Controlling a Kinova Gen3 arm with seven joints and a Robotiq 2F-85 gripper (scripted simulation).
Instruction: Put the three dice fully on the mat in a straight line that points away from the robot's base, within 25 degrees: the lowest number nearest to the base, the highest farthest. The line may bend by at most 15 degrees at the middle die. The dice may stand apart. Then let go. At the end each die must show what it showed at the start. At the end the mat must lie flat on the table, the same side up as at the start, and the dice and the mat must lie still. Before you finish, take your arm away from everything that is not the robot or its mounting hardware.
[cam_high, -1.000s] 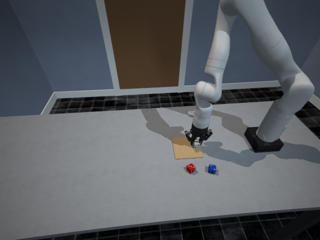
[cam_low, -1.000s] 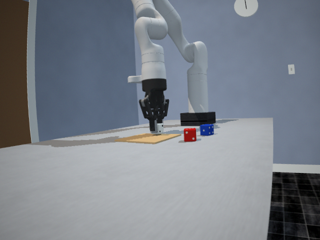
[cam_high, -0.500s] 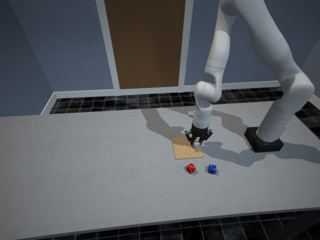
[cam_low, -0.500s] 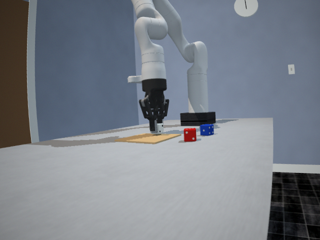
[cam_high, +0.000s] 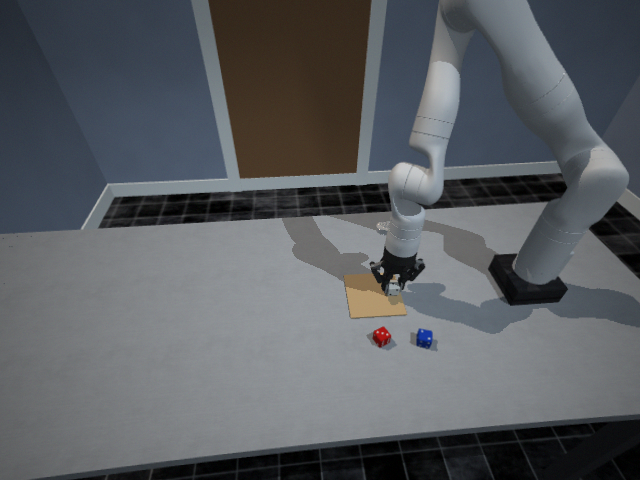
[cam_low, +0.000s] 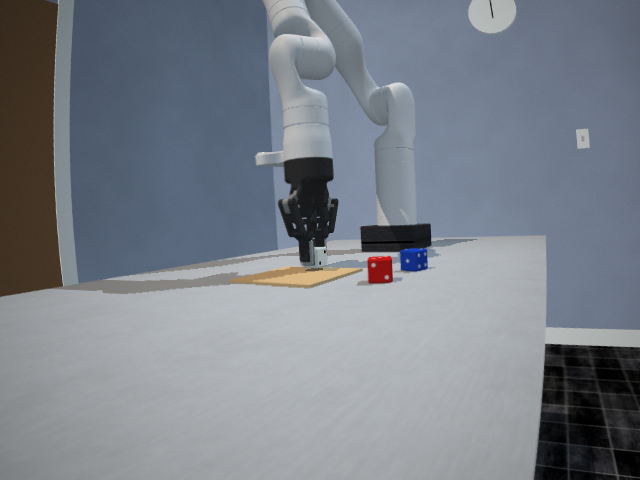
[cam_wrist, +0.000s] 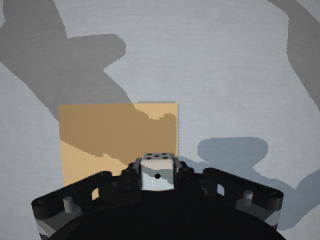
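Now: hand 10 mm above the white die. From my hand the other things lie so: tan mat: 50 mm ahead, 30 mm below; blue die: 50 mm behind, 140 mm to the left, 20 mm below; red die: 50 mm ahead, 140 mm to the left, 20 mm below.
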